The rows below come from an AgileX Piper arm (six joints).
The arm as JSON. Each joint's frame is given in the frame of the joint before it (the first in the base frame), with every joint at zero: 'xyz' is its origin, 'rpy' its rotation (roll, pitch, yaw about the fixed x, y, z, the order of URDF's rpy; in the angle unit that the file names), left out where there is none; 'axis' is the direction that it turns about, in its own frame. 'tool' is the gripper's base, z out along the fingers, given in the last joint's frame.
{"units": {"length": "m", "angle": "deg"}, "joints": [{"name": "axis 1", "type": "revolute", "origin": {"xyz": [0.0, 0.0, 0.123]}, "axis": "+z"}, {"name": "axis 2", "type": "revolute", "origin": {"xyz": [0.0, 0.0, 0.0]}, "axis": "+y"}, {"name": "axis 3", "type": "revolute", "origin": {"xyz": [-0.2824, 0.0, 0.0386]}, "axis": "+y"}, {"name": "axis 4", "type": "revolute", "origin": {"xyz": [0.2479, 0.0, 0.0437]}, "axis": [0.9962, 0.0, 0.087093]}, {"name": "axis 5", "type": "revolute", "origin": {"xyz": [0.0, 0.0, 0.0]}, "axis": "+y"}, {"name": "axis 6", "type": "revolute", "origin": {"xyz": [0.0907, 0.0, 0.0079]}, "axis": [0.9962, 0.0, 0.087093]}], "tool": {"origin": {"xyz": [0.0, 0.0, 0.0], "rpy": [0.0, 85.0, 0.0]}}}
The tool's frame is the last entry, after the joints.
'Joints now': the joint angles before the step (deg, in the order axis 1, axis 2, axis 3, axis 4, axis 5, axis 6). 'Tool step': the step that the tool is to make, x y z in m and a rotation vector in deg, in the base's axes. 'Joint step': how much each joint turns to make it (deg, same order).
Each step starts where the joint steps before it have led.
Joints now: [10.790 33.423 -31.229 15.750 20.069 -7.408]
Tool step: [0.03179 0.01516 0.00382 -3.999 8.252 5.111]
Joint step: [2.135 10.634 -6.275 1.611 5.209 -4.109]
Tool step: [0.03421 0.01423 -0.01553 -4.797 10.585 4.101]
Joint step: [1.248 11.206 -4.429 -0.226 5.218 -2.480]
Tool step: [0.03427 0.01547 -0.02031 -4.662 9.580 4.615]
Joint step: [1.232 11.396 -4.889 -0.190 4.625 -2.982]
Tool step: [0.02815 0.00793 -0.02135 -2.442 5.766 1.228]
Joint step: [0.000 8.717 -3.219 -0.210 0.947 -1.162]
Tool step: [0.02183 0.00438 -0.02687 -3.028 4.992 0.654]
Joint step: [0.001 7.592 -1.882 -1.722 -0.097 0.002]
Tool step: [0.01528 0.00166 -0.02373 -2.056 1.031 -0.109]
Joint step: [-0.001 5.301 -0.170 -1.446 -3.705 -0.003]
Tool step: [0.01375 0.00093 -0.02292 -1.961 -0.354 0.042]
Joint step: [0.001 4.890 0.000 -1.679 -4.828 0.002]
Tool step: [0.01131 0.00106 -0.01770 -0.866 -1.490 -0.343]
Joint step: [-0.001 3.844 0.000 -0.758 -5.154 -0.002]
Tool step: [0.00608 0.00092 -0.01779 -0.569 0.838 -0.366]
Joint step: [0.000 3.452 0.000 0.001 -2.541 -0.001]
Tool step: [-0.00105 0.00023 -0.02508 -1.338 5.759 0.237]
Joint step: [0.000 4.194 -0.002 -0.002 1.748 0.001]
